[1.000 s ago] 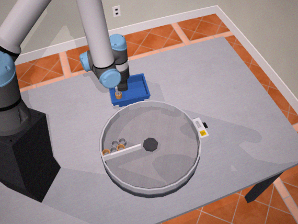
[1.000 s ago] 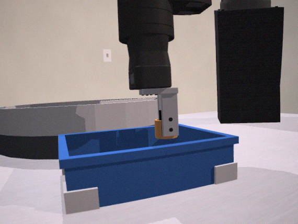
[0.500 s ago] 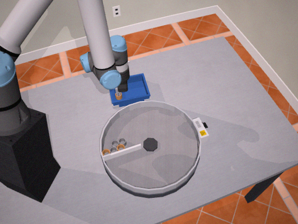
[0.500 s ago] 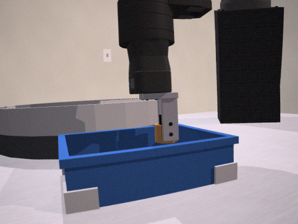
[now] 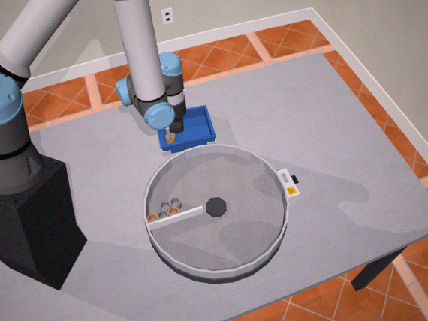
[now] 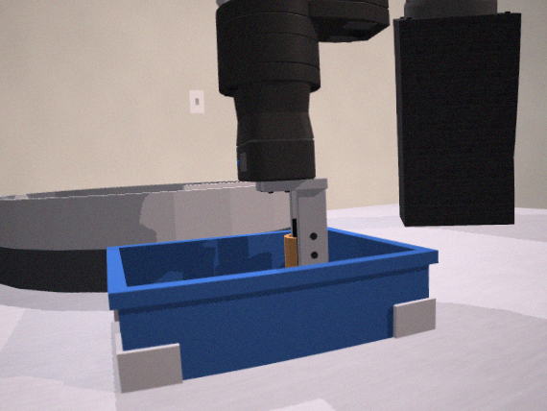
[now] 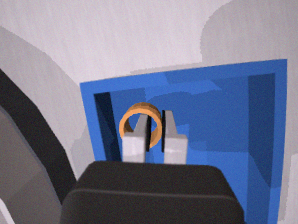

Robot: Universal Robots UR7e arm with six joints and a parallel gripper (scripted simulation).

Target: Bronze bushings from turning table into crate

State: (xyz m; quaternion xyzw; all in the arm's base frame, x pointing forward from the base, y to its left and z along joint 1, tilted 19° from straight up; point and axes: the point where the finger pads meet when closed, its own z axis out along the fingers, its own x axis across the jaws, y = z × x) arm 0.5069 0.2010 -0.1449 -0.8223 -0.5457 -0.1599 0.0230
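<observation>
My hand is 60 mm short of the blue crate, 10 mm to the right of it and 20 mm above it. Also, from my hand: turning table 10 mm ahead, 320 mm to the right, 10 mm above.
</observation>
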